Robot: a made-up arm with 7 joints. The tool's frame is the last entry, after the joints. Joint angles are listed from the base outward.
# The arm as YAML. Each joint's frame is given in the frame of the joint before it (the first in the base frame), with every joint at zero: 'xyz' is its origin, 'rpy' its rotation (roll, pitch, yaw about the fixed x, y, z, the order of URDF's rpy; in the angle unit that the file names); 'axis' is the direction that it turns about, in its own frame. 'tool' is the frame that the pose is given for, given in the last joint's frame.
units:
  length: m
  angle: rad
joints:
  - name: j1
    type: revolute
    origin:
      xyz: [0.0, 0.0, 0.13]
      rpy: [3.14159, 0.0, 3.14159]
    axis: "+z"
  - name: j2
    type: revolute
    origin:
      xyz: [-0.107, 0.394, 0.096]
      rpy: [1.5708, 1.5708, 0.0]
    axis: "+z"
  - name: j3
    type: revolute
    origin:
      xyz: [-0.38, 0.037, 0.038]
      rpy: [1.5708, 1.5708, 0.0]
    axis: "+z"
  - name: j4
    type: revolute
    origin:
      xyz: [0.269, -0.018, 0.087]
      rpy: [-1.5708, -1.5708, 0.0]
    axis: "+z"
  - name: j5
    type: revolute
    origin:
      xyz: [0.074, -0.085, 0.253]
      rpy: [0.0, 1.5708, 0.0]
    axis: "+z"
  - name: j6
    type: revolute
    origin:
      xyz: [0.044, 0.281, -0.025]
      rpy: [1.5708, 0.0, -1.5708]
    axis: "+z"
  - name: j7
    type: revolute
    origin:
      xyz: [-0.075, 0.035, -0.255]
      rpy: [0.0, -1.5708, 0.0]
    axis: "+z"
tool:
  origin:
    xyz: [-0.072, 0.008, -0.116]
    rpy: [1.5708, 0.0, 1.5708]
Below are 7 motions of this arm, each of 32 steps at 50 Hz.
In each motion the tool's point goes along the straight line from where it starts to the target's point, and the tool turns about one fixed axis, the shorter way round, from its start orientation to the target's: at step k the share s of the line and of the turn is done. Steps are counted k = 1, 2, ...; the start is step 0. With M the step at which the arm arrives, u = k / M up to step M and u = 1 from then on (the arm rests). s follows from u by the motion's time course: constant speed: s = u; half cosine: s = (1 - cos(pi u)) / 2; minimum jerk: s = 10 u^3 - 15 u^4 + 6 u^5.
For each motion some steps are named. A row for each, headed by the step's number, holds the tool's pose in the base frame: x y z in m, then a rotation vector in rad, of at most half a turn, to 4 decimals.
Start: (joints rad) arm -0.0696 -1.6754 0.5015 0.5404 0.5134 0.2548 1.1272
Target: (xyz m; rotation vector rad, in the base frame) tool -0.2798 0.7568 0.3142 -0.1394 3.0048 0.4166
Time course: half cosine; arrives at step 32
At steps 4, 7, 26, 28, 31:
4: -0.0262 0.7934 0.1171 1.4167 2.2960 0.6677
7: -0.0461 0.7906 0.1325 1.3131 2.3796 0.6564
26: -0.2576 0.7600 0.2969 0.0134 2.9778 0.4476
28: -0.2698 0.7583 0.3064 -0.0701 2.9936 0.4308
31: -0.2792 0.7569 0.3137 -0.1350 3.0041 0.4175

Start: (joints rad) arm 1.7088 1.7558 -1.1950 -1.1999 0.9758 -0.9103 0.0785
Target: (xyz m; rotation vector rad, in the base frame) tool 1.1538 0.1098 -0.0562 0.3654 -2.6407 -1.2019
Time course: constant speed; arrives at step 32
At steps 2, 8, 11, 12, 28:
2: 0.6250 -0.6942 0.4973 0.5967 2.7230 0.6362
8: 0.7308 -0.5334 0.3866 0.4210 2.8218 0.7816
11: 0.7837 -0.4530 0.3312 0.3280 2.8652 0.8552
12: 0.8013 -0.4262 0.3128 0.2962 2.8788 0.8799
28: 1.0833 0.0026 0.0176 0.2402 -2.7448 -1.1628

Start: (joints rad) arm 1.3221 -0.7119 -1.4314 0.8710 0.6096 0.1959 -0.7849
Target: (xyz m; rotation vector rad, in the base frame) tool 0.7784 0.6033 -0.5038 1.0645 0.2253 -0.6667
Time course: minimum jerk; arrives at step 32
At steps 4, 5, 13, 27, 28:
4: 0.3820 0.7046 -0.6161 0.4154 0.6268 -0.3233
5: 0.3875 0.7032 -0.6145 0.4246 0.6218 -0.3283
13: 0.5078 0.6725 -0.5805 0.6248 0.5083 -0.4354
27: 0.7664 0.6064 -0.5072 1.0454 0.2387 -0.6567
28: 0.7719 0.6050 -0.5056 1.0542 0.2325 -0.6613

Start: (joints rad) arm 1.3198 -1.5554 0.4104 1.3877 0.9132 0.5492 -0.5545
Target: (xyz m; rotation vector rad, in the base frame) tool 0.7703 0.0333 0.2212 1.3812 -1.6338 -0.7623
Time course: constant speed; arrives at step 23
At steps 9, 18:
9: 0.7299 0.0375 0.2848 1.9759 -1.3127 -0.7500
18: 0.7559 0.0348 0.2439 1.5986 -1.5329 -0.7633

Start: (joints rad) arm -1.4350 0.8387 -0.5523 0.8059 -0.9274 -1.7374 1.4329
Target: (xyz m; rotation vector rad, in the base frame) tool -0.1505 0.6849 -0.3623 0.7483 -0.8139 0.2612
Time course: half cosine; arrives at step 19
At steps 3, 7, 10, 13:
3: -0.2887 0.7476 -0.2865 0.5499 -0.3348 0.4793
7: -0.2536 0.7317 -0.3058 0.6025 -0.4569 0.4268
10: -0.2180 0.7155 -0.3253 0.6543 -0.5805 0.3716
13: -0.1838 0.7000 -0.3440 0.7026 -0.6987 0.3166

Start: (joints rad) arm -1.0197 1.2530 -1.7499 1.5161 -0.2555 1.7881 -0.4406
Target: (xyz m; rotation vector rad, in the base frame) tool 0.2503 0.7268 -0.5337 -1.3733 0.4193 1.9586
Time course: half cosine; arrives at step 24
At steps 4, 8, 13, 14, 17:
4: 0.2982 0.6695 -0.3104 -1.5280 1.1392 2.0855
8: 0.2888 0.6807 -0.3542 -1.5044 0.9915 2.0714
13: 0.2726 0.7001 -0.4297 -1.4556 0.7444 2.0341
14: 0.2693 0.7040 -0.4450 -1.4445 0.6953 2.0247
17: 0.2603 0.7148 -0.4869 -1.4123 0.5633 1.9959

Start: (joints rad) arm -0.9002 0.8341 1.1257 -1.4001 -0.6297 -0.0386 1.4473
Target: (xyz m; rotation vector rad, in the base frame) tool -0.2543 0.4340 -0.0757 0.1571 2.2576 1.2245
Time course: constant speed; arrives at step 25
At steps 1, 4, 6, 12, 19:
1: -0.3112 0.5767 -0.1345 0.2672 2.0155 0.5688
4: -0.3041 0.5589 -0.1272 0.2555 2.0518 0.6473
6: -0.2993 0.5470 -0.1223 0.2474 2.0751 0.7002
12: -0.2851 0.5113 -0.1076 0.2215 2.1406 0.8615
19: -0.2685 0.4697 -0.0904 0.1883 2.2081 1.0546

